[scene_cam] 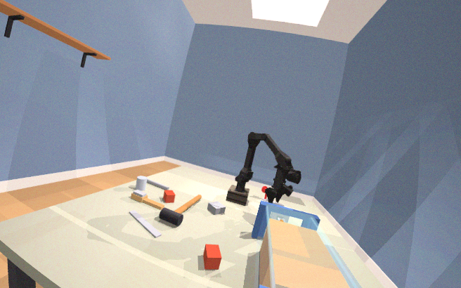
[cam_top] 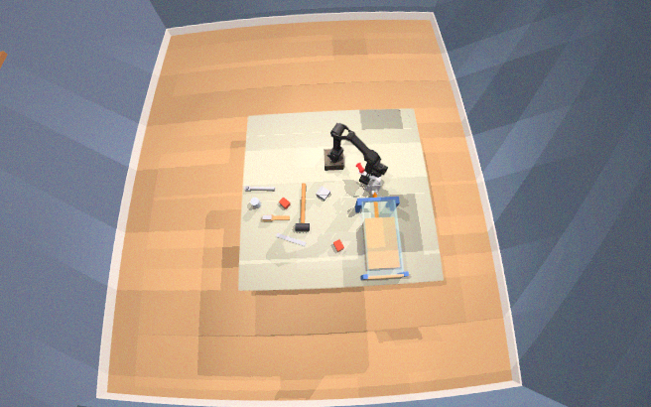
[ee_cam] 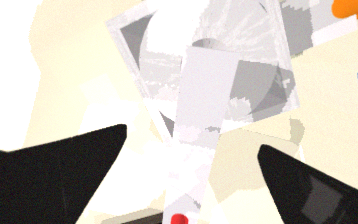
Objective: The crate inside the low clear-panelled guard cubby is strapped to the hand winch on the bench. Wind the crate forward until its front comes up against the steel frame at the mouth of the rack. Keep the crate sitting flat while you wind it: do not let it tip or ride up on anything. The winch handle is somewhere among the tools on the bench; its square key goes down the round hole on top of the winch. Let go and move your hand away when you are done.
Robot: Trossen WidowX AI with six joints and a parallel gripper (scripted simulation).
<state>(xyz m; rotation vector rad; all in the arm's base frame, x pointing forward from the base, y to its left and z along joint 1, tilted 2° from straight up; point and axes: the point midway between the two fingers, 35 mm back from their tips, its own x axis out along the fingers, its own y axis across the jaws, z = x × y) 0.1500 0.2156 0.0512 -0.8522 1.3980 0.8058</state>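
Now: gripper tip 1 cm past the crank arm, 2 cm to the left of it and 2 cm below it. The rest, counted from my gripper tip: blue steel frame: 18 cm ahead, 4 cm to the left, 1 cm above; white hand winch: 1 cm ahead, 3 cm to the left, 6 cm below; red knob: 3 cm behind, 5 cm to the right, 4 cm above.
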